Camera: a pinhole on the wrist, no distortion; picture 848 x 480 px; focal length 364.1 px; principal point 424.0 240.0 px. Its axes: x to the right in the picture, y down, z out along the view. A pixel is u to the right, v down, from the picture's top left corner.
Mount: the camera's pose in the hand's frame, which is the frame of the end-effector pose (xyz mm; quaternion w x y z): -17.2 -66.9 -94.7 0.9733 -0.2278 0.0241 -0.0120
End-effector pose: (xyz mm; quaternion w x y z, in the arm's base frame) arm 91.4 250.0 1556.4 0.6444 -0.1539 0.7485 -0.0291
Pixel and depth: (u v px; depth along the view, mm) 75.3 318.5 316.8
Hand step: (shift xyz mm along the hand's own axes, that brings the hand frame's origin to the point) -302.7 145.0 171.1
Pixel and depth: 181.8 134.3 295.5
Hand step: -199.1 -6.1 216.0
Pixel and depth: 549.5 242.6 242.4
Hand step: 78.9 39.1 118.0
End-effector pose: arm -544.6 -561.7 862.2 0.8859 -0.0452 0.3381 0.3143
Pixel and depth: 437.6 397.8 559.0
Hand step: 35.9 397.0 297.2
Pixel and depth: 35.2 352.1 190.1
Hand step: -209.2 76.7 57.9
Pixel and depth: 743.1 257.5 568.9
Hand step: 510.8 192.4 381.7
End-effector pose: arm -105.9 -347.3 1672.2 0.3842 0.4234 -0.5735 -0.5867
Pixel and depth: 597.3 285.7 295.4
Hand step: 139.1 92.3 147.4
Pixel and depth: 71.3 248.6 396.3
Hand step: -379.7 130.2 271.8
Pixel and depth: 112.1 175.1 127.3
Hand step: -119.7 -27.1 33.8
